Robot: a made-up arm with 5 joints.
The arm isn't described. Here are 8 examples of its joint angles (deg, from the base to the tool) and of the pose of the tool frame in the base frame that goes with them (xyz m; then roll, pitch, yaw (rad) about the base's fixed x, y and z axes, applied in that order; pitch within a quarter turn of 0, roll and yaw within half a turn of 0).
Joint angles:
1: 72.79 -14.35 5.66 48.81 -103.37
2: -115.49 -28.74 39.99 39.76 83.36
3: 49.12 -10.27 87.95 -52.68 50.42
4: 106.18 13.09 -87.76 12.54 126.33
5: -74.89 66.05 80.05 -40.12 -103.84
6: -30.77 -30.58 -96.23 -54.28 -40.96
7: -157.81 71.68 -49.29 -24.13 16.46
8: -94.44 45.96 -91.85 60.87 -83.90
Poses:
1: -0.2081 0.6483 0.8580 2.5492 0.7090 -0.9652
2: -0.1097 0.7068 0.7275 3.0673 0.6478 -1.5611
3: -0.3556 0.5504 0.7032 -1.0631 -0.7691 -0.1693
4: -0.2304 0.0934 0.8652 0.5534 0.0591 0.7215
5: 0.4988 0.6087 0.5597 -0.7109 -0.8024 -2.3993
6: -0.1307 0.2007 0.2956 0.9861 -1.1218 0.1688
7: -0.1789 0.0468 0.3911 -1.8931 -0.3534 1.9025
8: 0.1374 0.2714 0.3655 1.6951 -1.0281 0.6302
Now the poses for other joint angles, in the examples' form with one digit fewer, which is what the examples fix.
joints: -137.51 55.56 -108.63 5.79 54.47
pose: -0.047 0.093 0.637 -1.649 0.075 1.912
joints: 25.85 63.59 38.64 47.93 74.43
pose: -0.055 0.712 1.098 -2.489 0.430 -1.053
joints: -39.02 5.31 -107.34 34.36 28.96
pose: 0.098 0.112 0.661 1.292 -0.040 1.459
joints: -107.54 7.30 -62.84 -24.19 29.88
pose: -0.060 0.041 0.683 2.848 0.512 1.771
